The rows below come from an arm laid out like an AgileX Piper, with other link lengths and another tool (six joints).
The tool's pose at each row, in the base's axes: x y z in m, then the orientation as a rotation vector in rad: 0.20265, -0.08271, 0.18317, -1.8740, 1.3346, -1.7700; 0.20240, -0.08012, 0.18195, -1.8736, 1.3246, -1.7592; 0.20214, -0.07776, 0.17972, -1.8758, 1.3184, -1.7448; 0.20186, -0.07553, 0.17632, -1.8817, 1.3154, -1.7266; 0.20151, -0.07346, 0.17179, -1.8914, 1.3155, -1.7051; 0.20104, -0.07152, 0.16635, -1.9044, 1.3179, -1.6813; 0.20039, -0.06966, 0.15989, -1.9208, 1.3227, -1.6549; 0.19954, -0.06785, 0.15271, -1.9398, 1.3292, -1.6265; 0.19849, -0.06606, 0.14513, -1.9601, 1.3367, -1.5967; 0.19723, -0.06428, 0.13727, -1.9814, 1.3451, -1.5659; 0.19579, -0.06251, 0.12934, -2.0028, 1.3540, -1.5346
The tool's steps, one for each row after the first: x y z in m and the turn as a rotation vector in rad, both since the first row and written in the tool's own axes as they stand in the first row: -0.00267, -0.00047, -0.00097, 0.0076, -0.0102, 0.0030; -0.00584, -0.00009, -0.00161, 0.0115, -0.0223, 0.0064; -0.00969, 0.00120, -0.00194, 0.0115, -0.0367, 0.0095; -0.01417, 0.00340, -0.00199, 0.0077, -0.0530, 0.0118; -0.01915, 0.00637, -0.00189, 0.0007, -0.0707, 0.0132; -0.02472, 0.01018, -0.00167, -0.0097, -0.0899, 0.0135; -0.03070, 0.01462, -0.00143, -0.0228, -0.1102, 0.0130; -0.03691, 0.01943, -0.00127, -0.0373, -0.1311, 0.0121; -0.04326, 0.02455, -0.00122, -0.0533, -0.1523, 0.0107; -0.04963, 0.02979, -0.00131, -0.0699, -0.1735, 0.0093
